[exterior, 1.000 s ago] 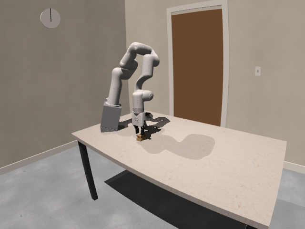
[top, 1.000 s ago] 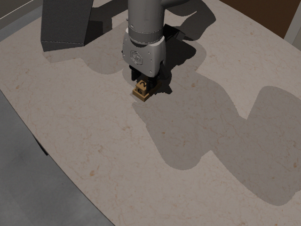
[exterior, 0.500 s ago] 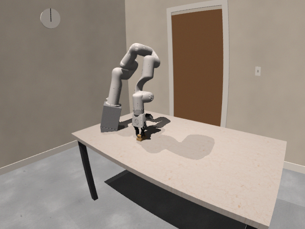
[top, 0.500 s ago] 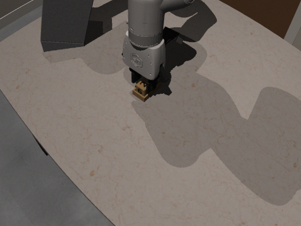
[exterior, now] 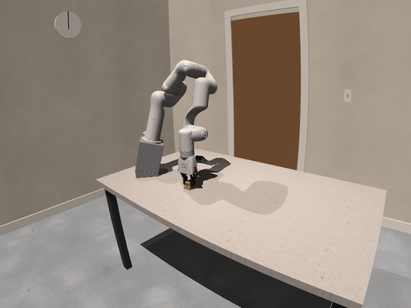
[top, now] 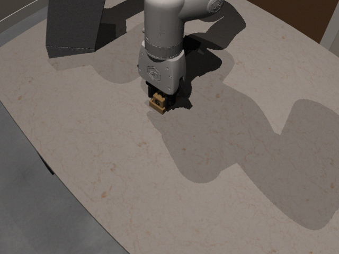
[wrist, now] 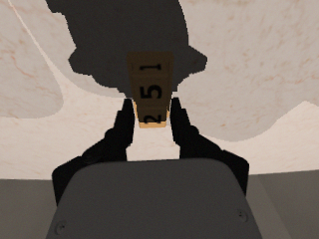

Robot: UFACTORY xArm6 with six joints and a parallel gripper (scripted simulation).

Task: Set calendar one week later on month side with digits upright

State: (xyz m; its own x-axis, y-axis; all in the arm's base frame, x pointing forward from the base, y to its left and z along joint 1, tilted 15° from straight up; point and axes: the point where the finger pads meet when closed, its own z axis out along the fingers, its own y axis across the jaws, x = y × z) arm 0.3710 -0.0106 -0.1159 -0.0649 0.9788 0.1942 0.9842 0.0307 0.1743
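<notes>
My hand is 20 mm to the right of the wooden tray and 30 mm above it.
</notes>
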